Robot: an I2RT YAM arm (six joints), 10 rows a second.
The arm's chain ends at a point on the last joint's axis. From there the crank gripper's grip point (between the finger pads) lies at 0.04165 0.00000 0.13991 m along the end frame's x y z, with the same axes.
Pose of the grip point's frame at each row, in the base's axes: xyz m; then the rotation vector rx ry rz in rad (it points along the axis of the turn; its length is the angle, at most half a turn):
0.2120, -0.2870, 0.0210, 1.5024, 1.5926, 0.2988
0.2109, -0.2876, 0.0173, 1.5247, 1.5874, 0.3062
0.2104, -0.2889, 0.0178, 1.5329, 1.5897, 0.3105
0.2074, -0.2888, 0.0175, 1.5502, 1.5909, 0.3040
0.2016, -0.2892, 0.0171, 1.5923, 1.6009, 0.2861
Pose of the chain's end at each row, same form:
0.1046, -0.2695, 0.1183, 1.5024, 1.5926, 0.2988
0.1039, -0.2707, 0.1152, 1.5247, 1.5874, 0.3062
0.1038, -0.2728, 0.1162, 1.5329, 1.5897, 0.3105
0.1020, -0.2724, 0.1172, 1.5502, 1.5909, 0.3040
0.0998, -0.2728, 0.1204, 1.5923, 1.6009, 0.2861

